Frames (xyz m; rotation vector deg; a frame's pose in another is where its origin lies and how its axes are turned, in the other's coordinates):
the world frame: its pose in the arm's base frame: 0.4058 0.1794 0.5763 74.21 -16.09 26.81
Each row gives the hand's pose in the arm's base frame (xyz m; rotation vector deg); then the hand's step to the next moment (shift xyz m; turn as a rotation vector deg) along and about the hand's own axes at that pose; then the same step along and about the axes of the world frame.
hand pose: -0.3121 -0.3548 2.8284 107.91 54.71 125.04
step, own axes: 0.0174 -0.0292 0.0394 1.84 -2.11 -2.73
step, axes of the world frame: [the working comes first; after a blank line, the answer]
step, axes of the arm's base frame: 0.0232 0.0466 0.0012 -3.60 1.48 0.39

0.0290 -0.0009 -0.0432 -2.71 2.36 -1.54
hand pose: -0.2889 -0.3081 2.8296 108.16 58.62 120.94
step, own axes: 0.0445 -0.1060 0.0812 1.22 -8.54 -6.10
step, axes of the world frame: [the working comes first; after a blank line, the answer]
step, axes of the arm's base frame: 0.0301 0.1356 -0.0230 -8.71 4.74 -3.66

0.0395 -0.0073 -0.1349 -8.44 2.02 -6.03
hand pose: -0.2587 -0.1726 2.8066 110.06 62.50 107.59
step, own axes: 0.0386 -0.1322 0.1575 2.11 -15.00 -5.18
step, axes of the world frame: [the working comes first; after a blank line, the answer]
step, axes of the arm's base frame: 0.0989 0.1670 -0.0780 -10.11 10.08 -7.25

0.0802 -0.0812 -0.1753 -10.36 0.68 -12.18
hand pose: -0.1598 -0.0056 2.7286 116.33 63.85 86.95
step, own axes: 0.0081 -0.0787 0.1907 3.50 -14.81 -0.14
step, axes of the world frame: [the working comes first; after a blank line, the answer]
step, axes of the arm's base frame: 0.1477 0.0852 -0.1164 -5.24 11.83 -8.01

0.0912 -0.1537 -0.1034 -6.15 -1.97 -13.78
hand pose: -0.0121 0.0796 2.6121 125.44 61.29 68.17
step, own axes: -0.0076 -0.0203 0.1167 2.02 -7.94 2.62
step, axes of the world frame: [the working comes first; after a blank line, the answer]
step, axes of the arm's base frame: 0.0869 0.0057 -0.0806 -0.50 6.44 -5.68

0.0404 -0.1096 -0.0211 -1.88 -3.33 -7.70
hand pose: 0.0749 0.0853 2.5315 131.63 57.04 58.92
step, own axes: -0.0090 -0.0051 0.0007 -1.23 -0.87 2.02
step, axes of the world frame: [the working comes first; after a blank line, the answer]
step, axes of the arm's base frame: -0.0059 -0.0036 -0.0078 0.60 -0.55 -2.38

-0.0093 -0.0045 0.0011 -0.65 -2.43 -0.05
